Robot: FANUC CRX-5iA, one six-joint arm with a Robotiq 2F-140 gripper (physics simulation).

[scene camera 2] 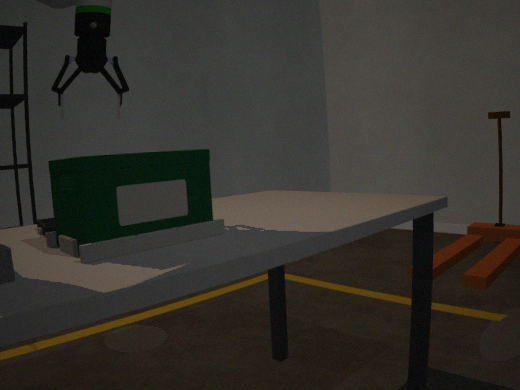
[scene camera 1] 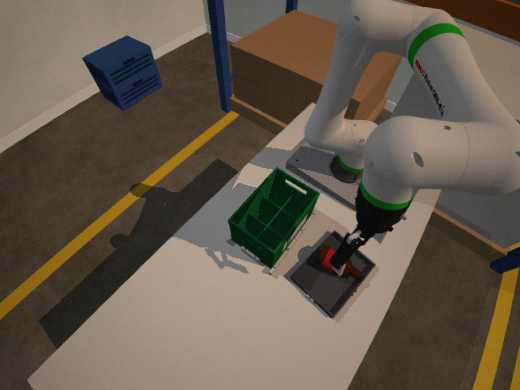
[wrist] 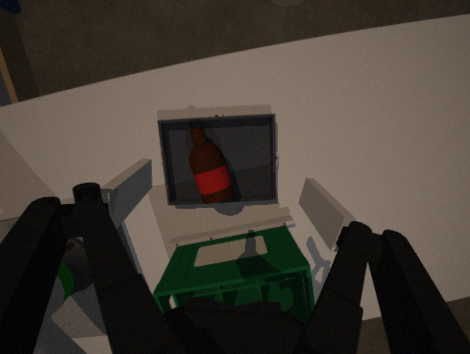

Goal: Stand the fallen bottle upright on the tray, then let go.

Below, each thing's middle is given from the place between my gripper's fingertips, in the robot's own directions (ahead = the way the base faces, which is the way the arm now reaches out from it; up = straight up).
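The brown bottle (wrist: 206, 160) sits 50 mm behind my hand, and it is also 240 mm below it.
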